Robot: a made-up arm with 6 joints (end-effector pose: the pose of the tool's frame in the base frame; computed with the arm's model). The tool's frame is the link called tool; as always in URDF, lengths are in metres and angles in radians. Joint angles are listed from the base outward.
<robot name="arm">
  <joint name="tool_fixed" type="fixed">
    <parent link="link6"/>
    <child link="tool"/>
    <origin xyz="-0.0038 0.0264 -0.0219" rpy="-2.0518 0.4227 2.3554"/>
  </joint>
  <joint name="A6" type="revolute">
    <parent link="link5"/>
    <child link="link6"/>
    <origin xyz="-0.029 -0.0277 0.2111" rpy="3.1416 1.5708 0"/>
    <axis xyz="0 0 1"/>
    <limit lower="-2.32" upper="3.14" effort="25" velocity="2.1"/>
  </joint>
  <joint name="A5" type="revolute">
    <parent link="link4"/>
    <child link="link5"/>
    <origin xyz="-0.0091 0.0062 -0.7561" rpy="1.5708 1.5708 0"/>
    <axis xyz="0 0 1"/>
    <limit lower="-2.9" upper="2.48" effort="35" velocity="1.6"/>
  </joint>
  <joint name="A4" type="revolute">
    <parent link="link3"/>
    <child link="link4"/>
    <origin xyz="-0.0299 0.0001 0.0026" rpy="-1.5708 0 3.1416"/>
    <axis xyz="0 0 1"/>
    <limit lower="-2.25" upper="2.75" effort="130" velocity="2.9"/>
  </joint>
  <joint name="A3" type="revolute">
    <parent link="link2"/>
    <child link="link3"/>
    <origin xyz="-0.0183 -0.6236 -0.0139" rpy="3.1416 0 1.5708"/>
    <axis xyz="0 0 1"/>
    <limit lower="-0.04" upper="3.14" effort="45" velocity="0.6"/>
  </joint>
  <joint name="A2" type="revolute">
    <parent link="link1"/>
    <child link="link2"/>
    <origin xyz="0.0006 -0.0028 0.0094" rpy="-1.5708 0 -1.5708"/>
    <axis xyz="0 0 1"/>
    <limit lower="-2.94" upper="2.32" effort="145" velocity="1.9"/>
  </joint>
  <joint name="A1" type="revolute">
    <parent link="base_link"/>
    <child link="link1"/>
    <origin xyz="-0.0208 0.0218 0.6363" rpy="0 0 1.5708"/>
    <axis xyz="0 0 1"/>
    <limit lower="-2.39" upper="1.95" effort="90" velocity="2"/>
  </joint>
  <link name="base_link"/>
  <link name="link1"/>
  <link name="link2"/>
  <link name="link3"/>
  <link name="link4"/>
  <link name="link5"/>
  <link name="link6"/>
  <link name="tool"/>
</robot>
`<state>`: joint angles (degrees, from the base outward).
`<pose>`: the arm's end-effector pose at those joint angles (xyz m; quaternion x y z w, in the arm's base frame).
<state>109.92 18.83 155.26 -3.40 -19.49 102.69</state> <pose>0.3266 -0.2210 1.7597 0.5928 -0.2232 -0.2441 0.7343</pose>
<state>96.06 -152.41 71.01 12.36 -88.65 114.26</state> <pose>0.2963 -0.7055 -0.4813 0.5599 -0.1375 -0.4879 0.6554</pose>
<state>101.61 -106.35 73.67 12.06 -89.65 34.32</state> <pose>0.4703 -1.2036 0.3781 0.5424 0.0100 0.2132 0.8125</pose>
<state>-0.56 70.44 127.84 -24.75 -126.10 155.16</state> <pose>1.0215 -0.1964 1.4780 -0.7831 -0.2884 0.1672 0.5250</pose>
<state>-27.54 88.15 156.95 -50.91 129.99 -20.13</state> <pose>0.8111 -0.5892 1.3912 0.4912 -0.8273 0.2481 0.1132</pose>
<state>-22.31 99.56 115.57 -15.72 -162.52 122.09</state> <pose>1.1477 -0.7101 0.7426 -0.5494 0.4470 0.4654 0.5308</pose>
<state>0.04 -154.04 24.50 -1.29 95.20 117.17</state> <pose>-1.0434 -0.2211 0.0869 -0.8180 0.2202 0.0699 0.5268</pose>
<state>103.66 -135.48 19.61 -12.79 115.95 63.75</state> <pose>0.4799 -1.0200 0.5406 -0.8377 -0.2196 0.2486 0.4338</pose>
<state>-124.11 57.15 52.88 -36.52 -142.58 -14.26</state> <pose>-0.8822 -0.8914 0.8856 -0.6890 -0.7232 -0.0098 0.0479</pose>
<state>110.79 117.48 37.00 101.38 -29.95 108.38</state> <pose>-0.3647 0.8984 -0.3151 0.2208 0.8710 -0.2900 0.3294</pose>
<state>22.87 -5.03 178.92 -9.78 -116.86 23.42</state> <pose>-0.6500 -0.4986 1.2037 0.2228 -0.2737 -0.2410 0.9041</pose>
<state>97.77 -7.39 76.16 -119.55 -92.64 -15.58</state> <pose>-0.1204 0.1374 1.9434 -0.4617 0.1391 0.8709 0.0954</pose>
